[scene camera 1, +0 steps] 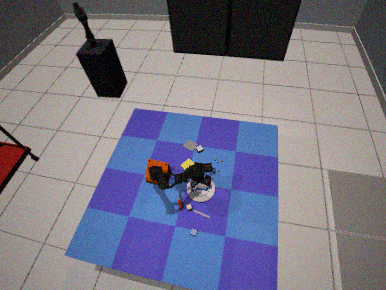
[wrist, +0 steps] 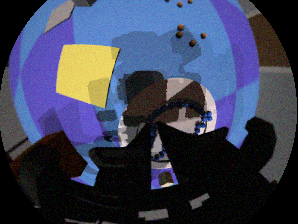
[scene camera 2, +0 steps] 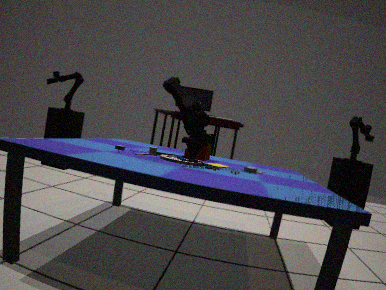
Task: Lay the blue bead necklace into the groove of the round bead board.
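Observation:
A yellow card (wrist: 84,73) is in my sight, together with my gripper (wrist: 153,124).

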